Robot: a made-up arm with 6 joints. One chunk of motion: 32 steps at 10 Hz.
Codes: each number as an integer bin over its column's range. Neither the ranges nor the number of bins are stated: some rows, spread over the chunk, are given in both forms.
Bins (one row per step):
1: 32 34 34 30 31 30
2: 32 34 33 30 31 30
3: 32 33 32 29 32 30
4: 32 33 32 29 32 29
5: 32 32 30 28 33 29
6: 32 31 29 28 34 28
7: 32 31 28 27 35 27
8: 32 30 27 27 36 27
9: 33 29 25 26 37 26
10: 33 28 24 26 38 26
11: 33 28 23 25 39 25
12: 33 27 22 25 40 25
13: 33 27 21 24 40 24
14: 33 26 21 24 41 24
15: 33 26 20 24 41 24
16: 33 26 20 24 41 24
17: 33 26 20 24 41 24
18: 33 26 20 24 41 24
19: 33 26 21 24 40 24
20: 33 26 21 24 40 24
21: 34 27 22 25 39 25
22: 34 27 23 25 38 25
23: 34 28 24 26 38 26
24: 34 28 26 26 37 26
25: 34 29 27 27 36 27
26: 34 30 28 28 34 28
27: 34 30 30 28 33 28
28: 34 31 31 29 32 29
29: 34 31 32 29 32 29
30: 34 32 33 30 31 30
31: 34 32 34 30 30 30
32: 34 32 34 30 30 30
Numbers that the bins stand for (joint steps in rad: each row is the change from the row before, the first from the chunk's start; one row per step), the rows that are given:
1: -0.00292 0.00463 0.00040 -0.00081 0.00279 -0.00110
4: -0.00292 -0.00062 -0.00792 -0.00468 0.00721 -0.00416
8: -0.00292 -0.01638 -0.02871 -0.01243 0.02486 -0.01029
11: 0.00024 -0.02689 -0.04535 -0.02017 0.03810 -0.01641
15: 0.00024 -0.03740 -0.05783 -0.02405 0.04692 -0.01948
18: 0.00024 -0.03740 -0.05783 -0.02405 0.04692 -0.01948
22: 0.00340 -0.03214 -0.04535 -0.02017 0.03368 -0.01641
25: 0.00340 -0.02163 -0.02871 -0.01243 0.02486 -0.01029
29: 0.00340 -0.01113 -0.00792 -0.00468 0.00721 -0.00416
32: 0.00340 -0.00587 0.00040 -0.00081 -0.00162 -0.00110
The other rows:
2: -0.00292 0.00463 -0.00376 -0.00081 0.00279 -0.00110
3: -0.00292 -0.00062 -0.00792 -0.00468 0.00721 -0.00110
5: -0.00292 -0.00587 -0.01624 -0.00856 0.01162 -0.00416
6: -0.00292 -0.01113 -0.02040 -0.00856 0.01603 -0.00722
7: -0.00292 -0.01113 -0.02456 -0.01243 0.02044 -0.01029
9: 0.00024 -0.02163 -0.03703 -0.01630 0.02927 -0.01335
10: 0.00024 -0.02689 -0.04119 -0.01630 0.03368 -0.01335
12: 0.00024 -0.03214 -0.04951 -0.02017 0.04251 -0.01641
13: 0.00024 -0.03214 -0.05367 -0.02405 0.04251 -0.01948
14: 0.00024 -0.03740 -0.05367 -0.02405 0.04692 -0.01948
16: 0.00024 -0.03740 -0.05783 -0.02405 0.04692 -0.01948
17: 0.00024 -0.03740 -0.05783 -0.02405 0.04692 -0.01948
19: 0.00024 -0.03740 -0.05367 -0.02405 0.04251 -0.01948
20: 0.00024 -0.03740 -0.05367 -0.02405 0.04251 -0.01948
21: 0.00340 -0.03214 -0.04951 -0.02017 0.03810 -0.01641
23: 0.00340 -0.02689 -0.04119 -0.01630 0.03368 -0.01335
24: 0.00340 -0.02689 -0.03287 -0.01630 0.02927 -0.01335
26: 0.00340 -0.01638 -0.02456 -0.00856 0.01603 -0.00722
27: 0.00340 -0.01638 -0.01624 -0.00856 0.01162 -0.00722
28: 0.00340 -0.01113 -0.01208 -0.00468 0.00721 -0.00416
30: 0.00340 -0.00587 -0.00376 -0.00081 0.00279 -0.00110
31: 0.00340 -0.00587 0.00040 -0.00081 -0.00162 -0.00110

